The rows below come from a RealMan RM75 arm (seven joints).
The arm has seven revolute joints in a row. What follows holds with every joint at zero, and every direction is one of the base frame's. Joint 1 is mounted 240.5 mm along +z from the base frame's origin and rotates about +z. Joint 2 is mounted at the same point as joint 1 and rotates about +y. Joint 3 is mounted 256 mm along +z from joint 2 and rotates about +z. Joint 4 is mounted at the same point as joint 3 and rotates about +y. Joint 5 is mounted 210 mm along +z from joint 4 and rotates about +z. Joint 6 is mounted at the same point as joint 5 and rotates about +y. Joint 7 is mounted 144 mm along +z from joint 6 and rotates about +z. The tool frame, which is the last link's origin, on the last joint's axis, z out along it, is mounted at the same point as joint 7; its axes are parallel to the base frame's.
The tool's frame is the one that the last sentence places.
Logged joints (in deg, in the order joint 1, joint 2, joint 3, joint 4, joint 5, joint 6, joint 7), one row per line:
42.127, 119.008, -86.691, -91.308, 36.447, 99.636, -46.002
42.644, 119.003, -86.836, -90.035, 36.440, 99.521, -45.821
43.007, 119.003, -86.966, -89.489, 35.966, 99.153, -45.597
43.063, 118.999, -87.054, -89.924, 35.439, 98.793, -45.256
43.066, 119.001, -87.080, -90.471, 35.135, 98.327, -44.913
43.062, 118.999, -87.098, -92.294, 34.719, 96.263, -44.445
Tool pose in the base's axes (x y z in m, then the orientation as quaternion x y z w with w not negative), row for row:
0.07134, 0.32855, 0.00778, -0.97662, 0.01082, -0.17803, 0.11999
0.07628, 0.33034, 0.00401, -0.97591, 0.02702, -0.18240, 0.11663
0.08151, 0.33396, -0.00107, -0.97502, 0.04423, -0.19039, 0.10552
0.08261, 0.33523, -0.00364, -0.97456, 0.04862, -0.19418, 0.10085
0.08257, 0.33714, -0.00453, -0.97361, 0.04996, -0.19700, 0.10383
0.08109, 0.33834, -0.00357, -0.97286, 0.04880, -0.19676, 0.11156
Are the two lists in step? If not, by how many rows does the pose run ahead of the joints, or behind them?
The pose runs 2 rows behind the joints: the pose in row i belongs to the joints in row i - 2.
